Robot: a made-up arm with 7 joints. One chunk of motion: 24 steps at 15 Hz.
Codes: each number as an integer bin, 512 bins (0 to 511) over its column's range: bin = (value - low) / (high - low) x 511, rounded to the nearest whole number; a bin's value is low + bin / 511 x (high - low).
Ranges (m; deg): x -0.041..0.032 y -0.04..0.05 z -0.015..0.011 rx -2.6..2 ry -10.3..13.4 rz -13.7..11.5
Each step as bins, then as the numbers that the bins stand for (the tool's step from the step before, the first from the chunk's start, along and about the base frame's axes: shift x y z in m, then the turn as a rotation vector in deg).
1 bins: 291 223 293 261 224 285
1 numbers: 0.00057 -0.00072 -0.00009 -0.250 0.089 0.355
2 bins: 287 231 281 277 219 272
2 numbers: 0.00000 0.00068 -0.00070 -0.106 -0.143 -0.286
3 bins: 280 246 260 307 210 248
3 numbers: -0.00100 0.00333 -0.00177 0.164 -0.560 -1.470
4 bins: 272 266 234 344 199 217
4 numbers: -0.00214 0.00685 -0.00309 0.497 -1.070 -2.999
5 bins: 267 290 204 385 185 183
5 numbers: -0.00286 0.01108 -0.00462 0.866 -1.720 -4.675
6 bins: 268 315 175 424 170 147
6 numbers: -0.00271 0.01548 -0.00610 1.217 -2.415 -6.451
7 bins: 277 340 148 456 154 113
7 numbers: -0.00143 0.01988 -0.00747 1.505 -3.158 -8.127
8 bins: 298 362 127 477 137 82
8 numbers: 0.00157 0.02376 -0.00854 1.694 -3.946 -9.656
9 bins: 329 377 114 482 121 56
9 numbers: 0.00600 0.02640 -0.00920 1.739 -4.688 -10.938
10 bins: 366 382 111 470 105 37
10 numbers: 0.01129 0.02728 -0.00935 1.631 -5.430 -11.875
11 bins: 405 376 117 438 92 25
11 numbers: 0.01686 0.02622 -0.00905 1.343 -6.033 -12.467
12 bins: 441 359 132 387 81 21
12 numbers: 0.02200 0.02323 -0.00828 0.884 -6.543 -12.664
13 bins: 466 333 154 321 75 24
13 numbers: 0.02557 0.01865 -0.00716 0.290 -6.822 -12.516
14 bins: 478 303 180 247 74 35
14 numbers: 0.02729 0.01337 -0.00584 -0.377 -6.868 -11.974
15 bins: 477 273 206 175 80 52
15 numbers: 0.02714 0.00808 -0.00452 -1.025 -6.590 -11.136
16 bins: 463 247 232 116 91 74
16 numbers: 0.02514 0.00350 -0.00320 -1.556 -6.079 -10.051
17 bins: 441 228 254 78 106 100
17 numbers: 0.02200 0.00016 -0.00208 -1.898 -5.384 -8.768
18 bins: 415 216 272 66 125 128
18 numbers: 0.01829 -0.00196 -0.00116 -2.006 -4.503 -7.388
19 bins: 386 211 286 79 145 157
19 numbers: 0.01414 -0.00284 -0.00045 -1.889 -3.575 -5.958
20 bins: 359 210 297 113 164 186
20 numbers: 0.01029 -0.00301 0.00011 -1.583 -2.694 -4.527
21 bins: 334 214 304 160 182 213
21 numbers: 0.00671 -0.00231 0.00047 -1.160 -1.859 -3.196
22 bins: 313 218 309 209 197 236
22 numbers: 0.00371 -0.00160 0.00072 -0.719 -1.163 -2.062
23 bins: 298 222 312 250 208 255
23 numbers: 0.00157 -0.00090 0.00087 -0.350 -0.653 -1.125
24 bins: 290 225 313 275 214 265
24 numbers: 0.00043 -0.00037 0.00093 -0.124 -0.375 -0.632
